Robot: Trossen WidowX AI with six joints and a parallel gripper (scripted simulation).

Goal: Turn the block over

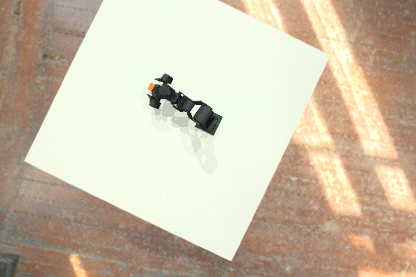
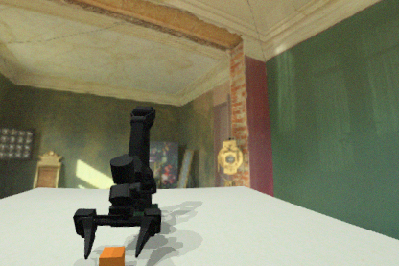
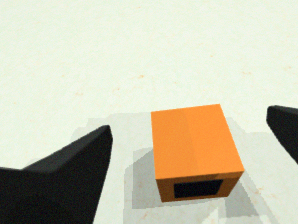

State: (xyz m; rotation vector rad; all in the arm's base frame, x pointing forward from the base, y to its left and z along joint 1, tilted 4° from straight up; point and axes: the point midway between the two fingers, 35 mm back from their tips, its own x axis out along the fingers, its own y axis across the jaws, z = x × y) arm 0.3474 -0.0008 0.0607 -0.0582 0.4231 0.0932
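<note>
Right now the orange block is 2 cm behind my gripper tip and 2 cm below it.
</note>
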